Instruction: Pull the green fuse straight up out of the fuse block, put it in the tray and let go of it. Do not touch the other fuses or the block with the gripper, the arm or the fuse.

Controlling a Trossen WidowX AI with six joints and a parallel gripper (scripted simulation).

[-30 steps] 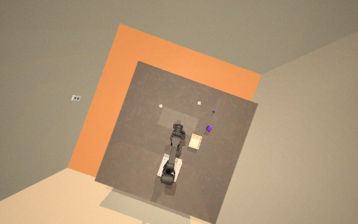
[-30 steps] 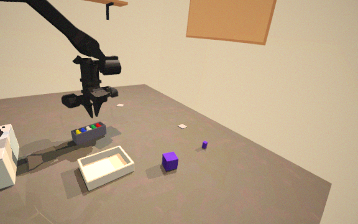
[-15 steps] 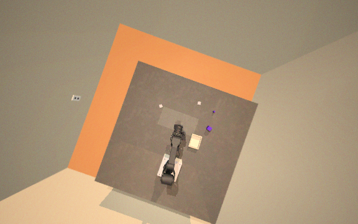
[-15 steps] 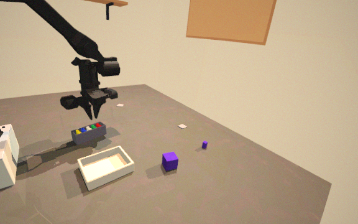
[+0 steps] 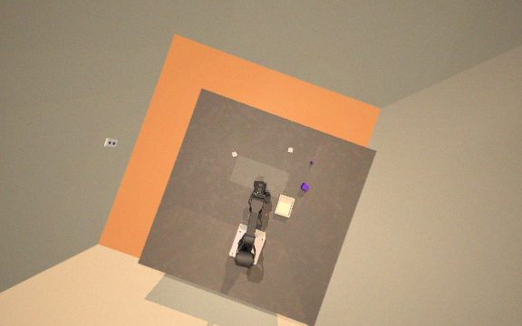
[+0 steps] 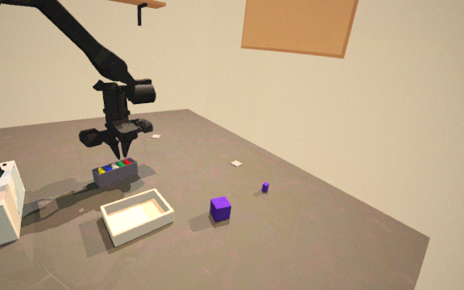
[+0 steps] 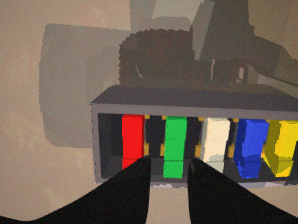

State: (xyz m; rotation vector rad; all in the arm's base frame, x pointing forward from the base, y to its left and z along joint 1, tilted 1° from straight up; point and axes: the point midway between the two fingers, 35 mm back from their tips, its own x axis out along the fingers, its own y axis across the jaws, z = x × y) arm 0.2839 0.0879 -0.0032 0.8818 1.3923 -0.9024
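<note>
Now: gripper tip 30 mm above the green fuse. The rest, counted from my gripper tip: blue fuse 40 mm behind, 30 mm below, 20 mm to the right; then white fuse 30 mm below, 20 mm behind, 10 mm to the right; then red fuse 30 mm below, 20 mm ahead, 10 mm to the left.
</note>
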